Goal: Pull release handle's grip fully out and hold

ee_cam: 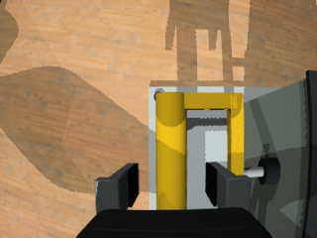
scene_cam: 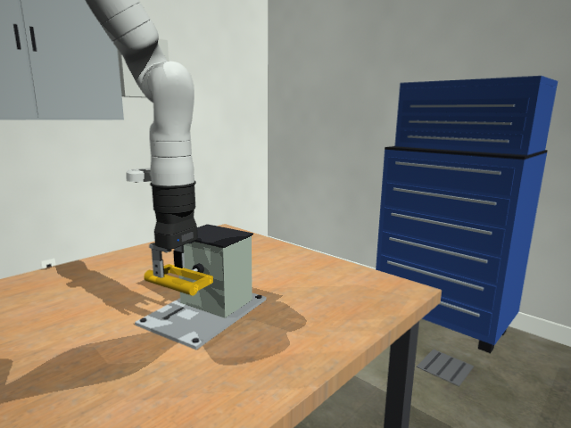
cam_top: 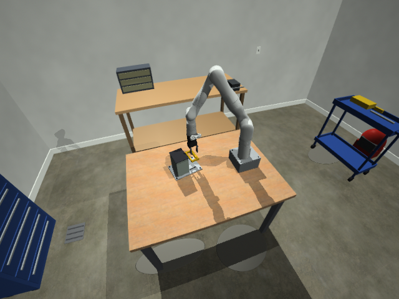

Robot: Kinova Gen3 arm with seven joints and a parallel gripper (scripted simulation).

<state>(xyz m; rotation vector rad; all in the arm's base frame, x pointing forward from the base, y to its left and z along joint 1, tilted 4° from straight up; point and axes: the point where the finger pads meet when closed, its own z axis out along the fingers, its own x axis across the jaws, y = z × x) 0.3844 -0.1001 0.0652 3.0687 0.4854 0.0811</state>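
My gripper is now 9 cm short of the grey base plate, 3 cm to the right of it and 14 cm above it.
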